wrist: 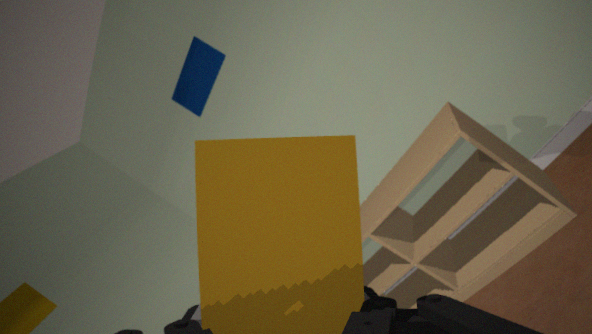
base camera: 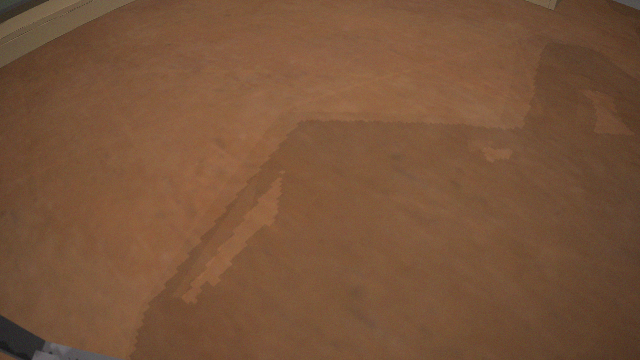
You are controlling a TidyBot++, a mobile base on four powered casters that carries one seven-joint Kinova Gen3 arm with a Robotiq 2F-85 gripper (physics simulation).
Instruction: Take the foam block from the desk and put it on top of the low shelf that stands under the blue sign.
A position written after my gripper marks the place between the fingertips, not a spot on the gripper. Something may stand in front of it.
Note:
In view: my gripper [wrist: 281, 306] and a yellow foam block [wrist: 278, 219].
The base camera view misses the yellow foam block: it is out of frame.

